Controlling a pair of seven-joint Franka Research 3 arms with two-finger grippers.
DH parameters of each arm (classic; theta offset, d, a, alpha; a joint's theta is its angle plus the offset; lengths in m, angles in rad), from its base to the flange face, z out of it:
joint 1: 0 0.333 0 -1.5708
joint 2: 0 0 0 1.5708
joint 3: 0 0.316 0.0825 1.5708
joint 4: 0 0 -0.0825 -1.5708
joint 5: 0 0.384 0 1.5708
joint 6: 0 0 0.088 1.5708
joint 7: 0 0.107 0 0
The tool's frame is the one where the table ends.
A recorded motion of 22 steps. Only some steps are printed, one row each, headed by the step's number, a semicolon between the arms.
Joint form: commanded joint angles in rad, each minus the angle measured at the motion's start. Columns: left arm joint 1, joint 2, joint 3, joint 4, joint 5, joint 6, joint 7; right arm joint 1, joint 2, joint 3, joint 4, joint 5, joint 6, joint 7.
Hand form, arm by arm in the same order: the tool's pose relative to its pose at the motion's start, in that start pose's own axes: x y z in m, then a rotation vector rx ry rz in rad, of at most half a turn. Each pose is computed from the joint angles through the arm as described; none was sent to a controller.
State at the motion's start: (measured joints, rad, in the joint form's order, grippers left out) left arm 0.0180 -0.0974 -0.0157 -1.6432 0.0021 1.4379 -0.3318; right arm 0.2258 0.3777 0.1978 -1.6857 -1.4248 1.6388 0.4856
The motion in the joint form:
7: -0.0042 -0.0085 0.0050 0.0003 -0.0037 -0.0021 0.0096; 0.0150 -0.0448 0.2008 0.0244 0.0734 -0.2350 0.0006
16: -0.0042 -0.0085 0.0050 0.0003 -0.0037 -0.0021 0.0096; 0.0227 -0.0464 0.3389 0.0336 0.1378 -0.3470 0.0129
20: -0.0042 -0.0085 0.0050 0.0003 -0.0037 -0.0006 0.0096; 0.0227 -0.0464 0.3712 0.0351 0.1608 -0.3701 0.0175
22: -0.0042 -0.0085 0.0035 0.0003 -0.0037 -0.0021 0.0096; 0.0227 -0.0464 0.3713 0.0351 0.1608 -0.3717 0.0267
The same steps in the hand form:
7: -0.0030 -0.0011 -0.0040 -0.0061 0.0050 0.0094; -0.0189 0.0179 -0.1088 0.0233 -0.0290 0.0250
16: -0.0030 -0.0011 -0.0040 -0.0061 0.0050 0.0094; -0.0383 0.0081 -0.1790 0.0747 -0.0209 0.0012
20: -0.0029 -0.0011 -0.0041 -0.0066 0.0064 0.0093; -0.0444 0.0050 -0.1943 0.0939 -0.0217 -0.0075
22: -0.0033 -0.0004 -0.0040 -0.0058 0.0051 0.0108; -0.0446 0.0051 -0.1942 0.0930 -0.0235 0.0016

